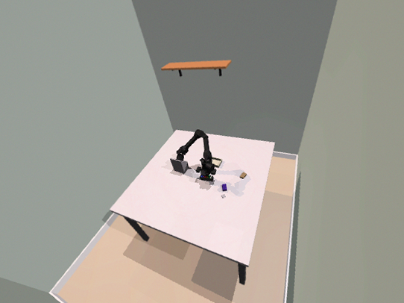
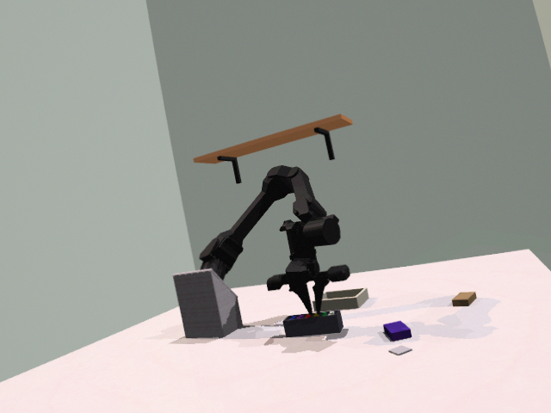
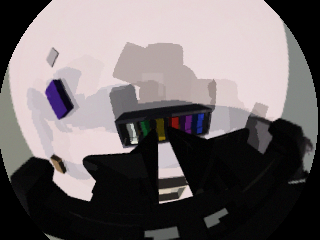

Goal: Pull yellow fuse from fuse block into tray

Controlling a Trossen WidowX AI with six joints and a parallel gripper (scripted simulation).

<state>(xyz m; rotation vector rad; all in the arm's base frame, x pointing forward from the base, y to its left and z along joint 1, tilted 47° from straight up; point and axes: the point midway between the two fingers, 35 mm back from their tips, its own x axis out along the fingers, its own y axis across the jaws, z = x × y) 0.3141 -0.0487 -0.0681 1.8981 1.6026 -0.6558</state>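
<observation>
The yellow fuse lies 2 cm below my gripper tip. The rest, counted from my gripper tip: purple block: 18 cm ahead, 7 cm to the right, 3 cm below; then beige tray: 2 cm ahead, 23 cm to the left, 4 cm below; then grey plate: 19 cm ahead, 16 cm to the right, 4 cm below.
</observation>
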